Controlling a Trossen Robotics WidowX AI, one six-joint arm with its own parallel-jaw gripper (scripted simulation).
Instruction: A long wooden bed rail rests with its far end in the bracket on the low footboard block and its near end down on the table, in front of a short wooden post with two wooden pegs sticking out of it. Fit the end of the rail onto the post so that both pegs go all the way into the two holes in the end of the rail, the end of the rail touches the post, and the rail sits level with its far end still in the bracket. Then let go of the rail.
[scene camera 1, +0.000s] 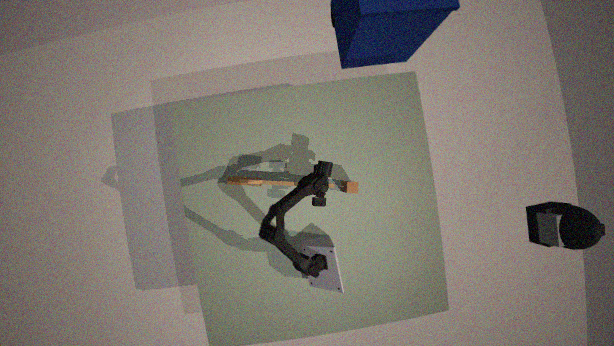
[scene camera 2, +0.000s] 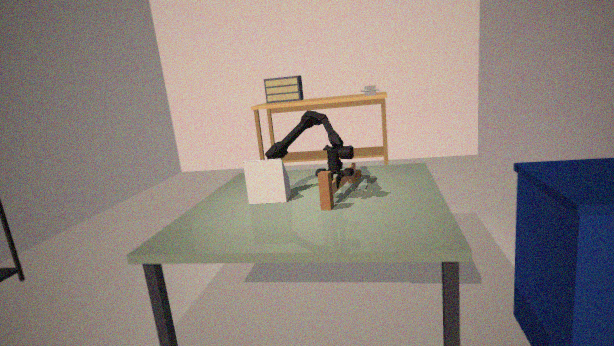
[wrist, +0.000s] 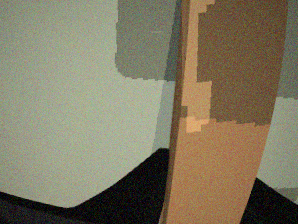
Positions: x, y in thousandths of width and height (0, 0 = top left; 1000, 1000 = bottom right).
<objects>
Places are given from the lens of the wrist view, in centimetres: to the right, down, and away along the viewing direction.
gripper (wrist: 636, 717): 2, 2, 10
wooden rail (wrist: 767, 297): 1, -1, 4
</objects>
